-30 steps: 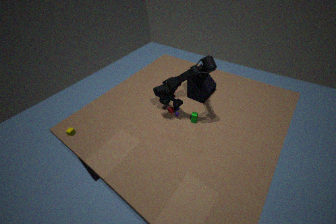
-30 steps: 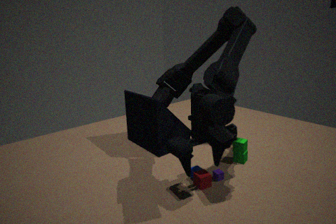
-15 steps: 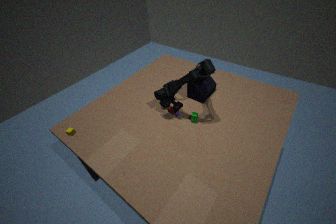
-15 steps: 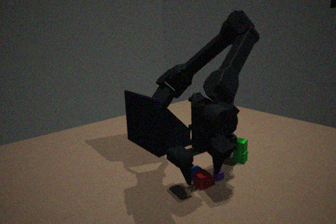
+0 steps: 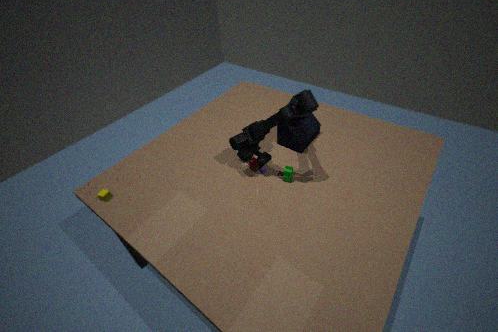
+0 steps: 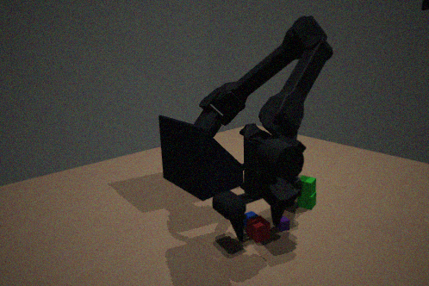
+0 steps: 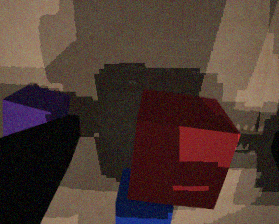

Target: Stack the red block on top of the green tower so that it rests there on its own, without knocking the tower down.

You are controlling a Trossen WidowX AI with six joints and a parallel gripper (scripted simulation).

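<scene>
Now: gripper tip 4 cm past the blue block and 2 cm to the right of it. From my gripper tip the other things lie so: red block: 1 cm above; yellow block: 52 cm ahead, 45 cm to the right, 1 cm above; small purple block: 6 cm to the left, 1 cm ahead.
</scene>
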